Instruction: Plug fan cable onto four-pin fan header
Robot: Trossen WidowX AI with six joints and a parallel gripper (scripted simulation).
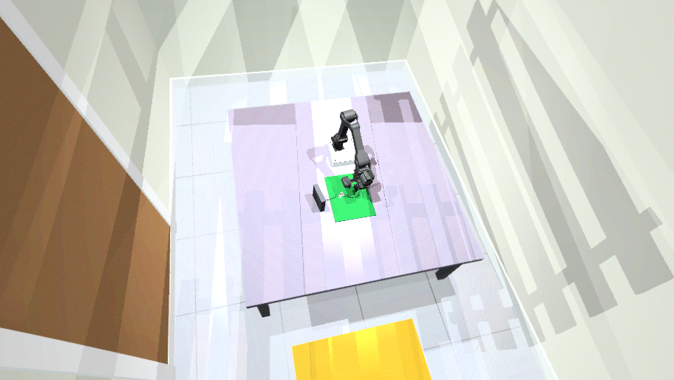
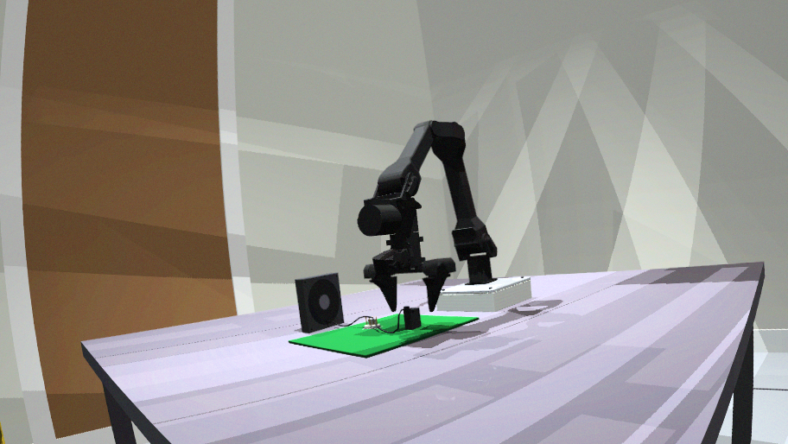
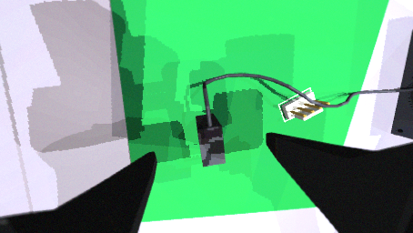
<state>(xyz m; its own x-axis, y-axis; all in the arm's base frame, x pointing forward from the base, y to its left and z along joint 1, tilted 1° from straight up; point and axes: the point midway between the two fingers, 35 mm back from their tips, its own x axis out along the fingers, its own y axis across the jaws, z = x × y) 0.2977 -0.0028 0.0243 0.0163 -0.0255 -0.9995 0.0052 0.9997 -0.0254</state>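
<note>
My gripper tip is now 10 mm above the dark fan plug. Round my gripper tip: white four-pin header: 10 mm ahead, 100 mm to the right, 40 mm below; green board: 30 mm ahead, 50 mm to the right, 50 mm below; black fan: 10 mm ahead, 230 mm to the right, 20 mm above.
</note>
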